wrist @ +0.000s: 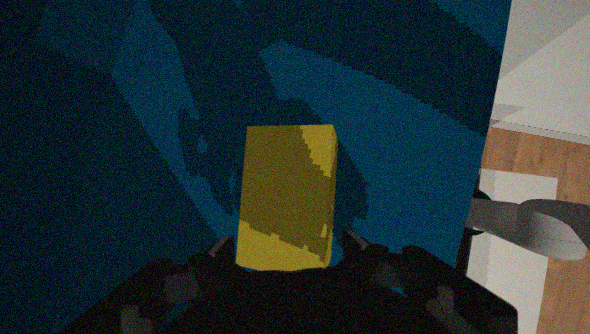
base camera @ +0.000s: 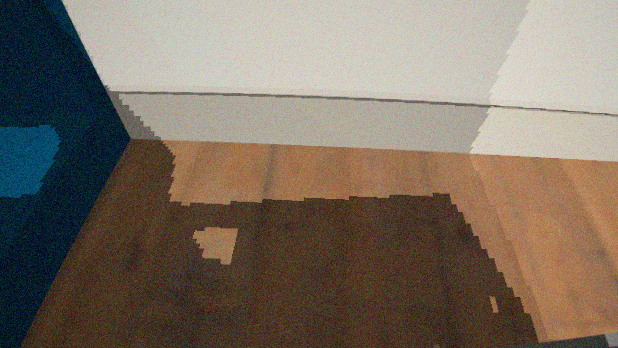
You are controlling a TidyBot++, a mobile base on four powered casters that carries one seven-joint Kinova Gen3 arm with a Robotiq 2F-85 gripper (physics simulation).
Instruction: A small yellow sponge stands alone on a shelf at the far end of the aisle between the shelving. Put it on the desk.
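Places are measured from the arm's base along level axes (x ahead, y left, z up), in metres.
Where they show: gripper, fingertip midpoint: point(wrist: 289, 246).
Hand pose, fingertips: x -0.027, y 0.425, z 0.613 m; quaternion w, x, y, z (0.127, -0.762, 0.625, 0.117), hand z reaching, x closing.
Observation:
After its pixels a point has its place.
The yellow sponge point(wrist: 287, 195) {x 0.015, y 0.425, z 0.639 m} lies on the blue shelf surface point(wrist: 420, 165) {x 0.052, y 0.337, z 0.594 m} in the middle of the wrist view, part in shadow and part lit. My gripper point(wrist: 289, 246) {x -0.027, y 0.425, z 0.613 m} is open and empty. Its fingertips show to the left and right of the sponge's near end, and the dark gripper body hides what is below that end. Whether the fingertips are down at the sponge's height I cannot tell. The desk does not show in either view.
The shelf's blue side point(base camera: 30, 240) {x 0.274, y 0.275, z -0.338 m} stands at the left of the base camera view. A pale wall point(base camera: 300, 45) {x 0.471, y -0.010, z -0.247 m} rises behind the wooden floor point(base camera: 310, 172) {x 0.405, y -0.020, z -0.396 m}. At the right of the wrist view, beyond the shelf's edge, are a grey rounded part point(wrist: 555, 232) and wooden floor point(wrist: 515, 155) {x 0.297, y -0.378, z -0.396 m}.

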